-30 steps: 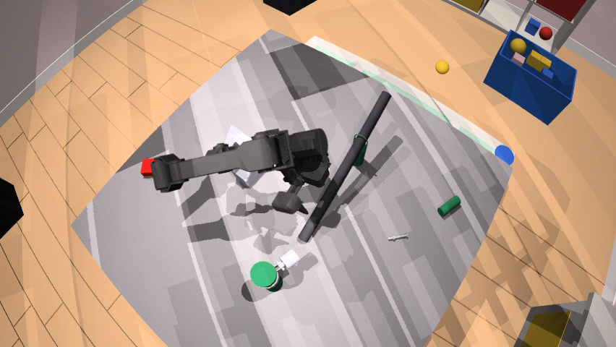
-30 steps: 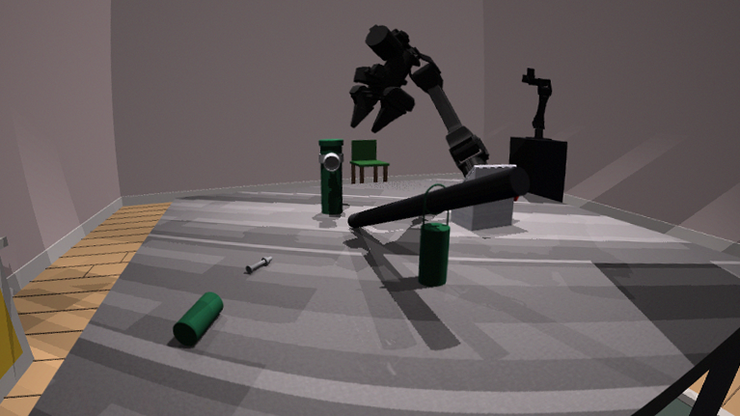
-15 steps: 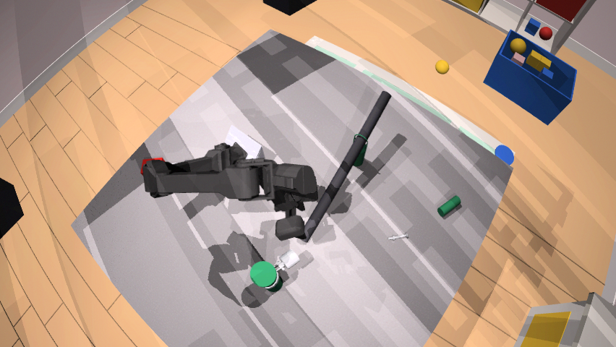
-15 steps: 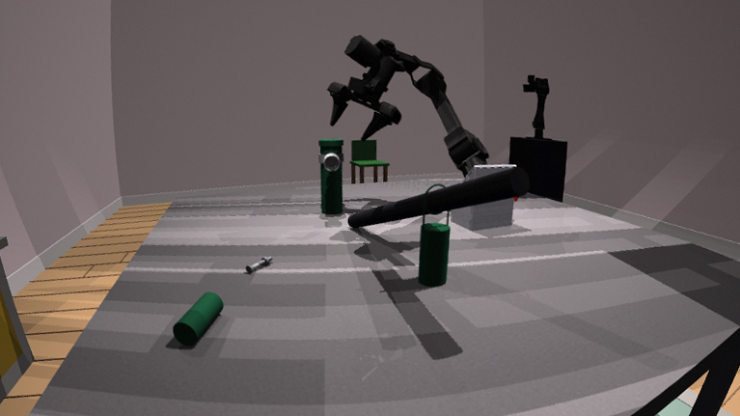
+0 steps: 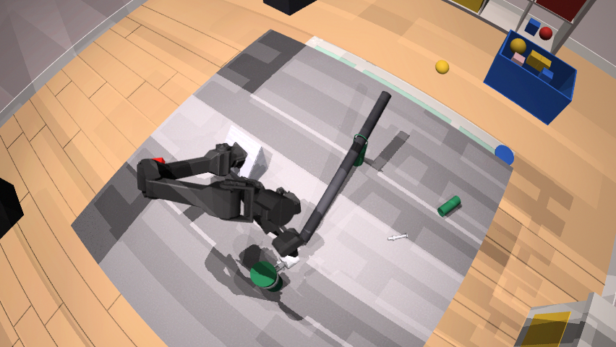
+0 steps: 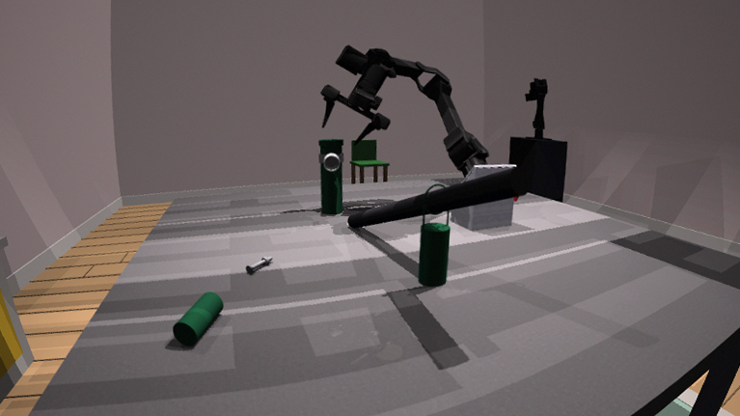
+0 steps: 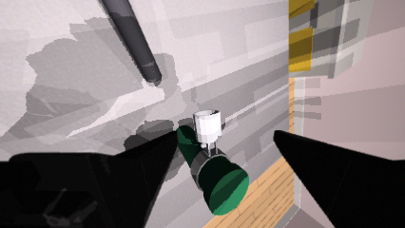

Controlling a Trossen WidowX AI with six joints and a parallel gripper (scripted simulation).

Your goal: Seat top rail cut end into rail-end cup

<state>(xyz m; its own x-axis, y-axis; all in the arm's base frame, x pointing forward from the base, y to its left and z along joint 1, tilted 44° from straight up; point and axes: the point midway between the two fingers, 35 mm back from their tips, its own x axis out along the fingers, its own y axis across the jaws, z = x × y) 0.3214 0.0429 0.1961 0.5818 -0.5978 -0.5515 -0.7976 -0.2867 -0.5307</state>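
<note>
Right now my gripper tip is 70 mm above the grey rail-end cup, 30 mm to the left of it and 10 mm short of it. Also, from my gripper tip: small silver bolt: 290 mm to the left, 210 mm below, 200 mm ahead; green cylinder: 490 mm to the left, 280 mm ahead, 200 mm below; small green post: 410 mm to the left, 110 mm below, 90 mm behind.
</note>
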